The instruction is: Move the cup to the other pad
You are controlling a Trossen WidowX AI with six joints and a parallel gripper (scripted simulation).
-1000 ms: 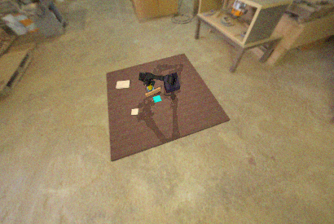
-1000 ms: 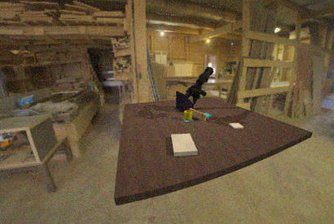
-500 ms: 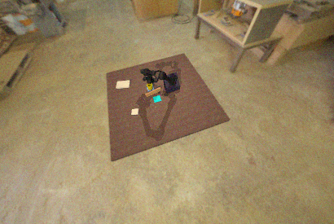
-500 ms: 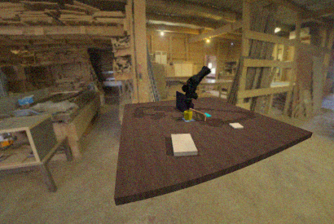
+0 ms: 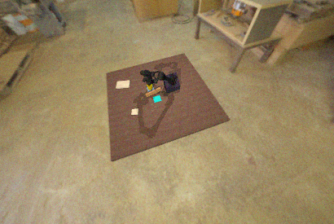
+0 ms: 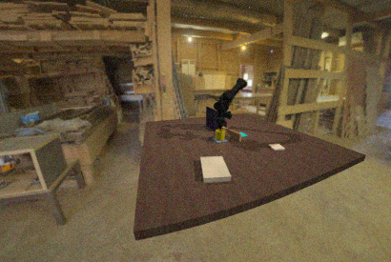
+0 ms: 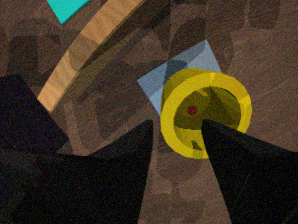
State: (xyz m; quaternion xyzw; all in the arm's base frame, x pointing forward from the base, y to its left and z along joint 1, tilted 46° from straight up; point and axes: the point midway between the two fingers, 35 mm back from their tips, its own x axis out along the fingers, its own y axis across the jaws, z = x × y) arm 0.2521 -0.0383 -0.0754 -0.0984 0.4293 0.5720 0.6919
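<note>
My gripper tip is now 2 cm short of the yellow cup, 1 cm to the left of it and 4 cm above it. Also, from my gripper tip: small wooden block (9 cm to the left, 6 cm below); pale blue pad (2 cm ahead, 1 cm to the right, 9 cm below); cyan pad (2 cm behind, 19 cm to the left, 9 cm below).
</note>
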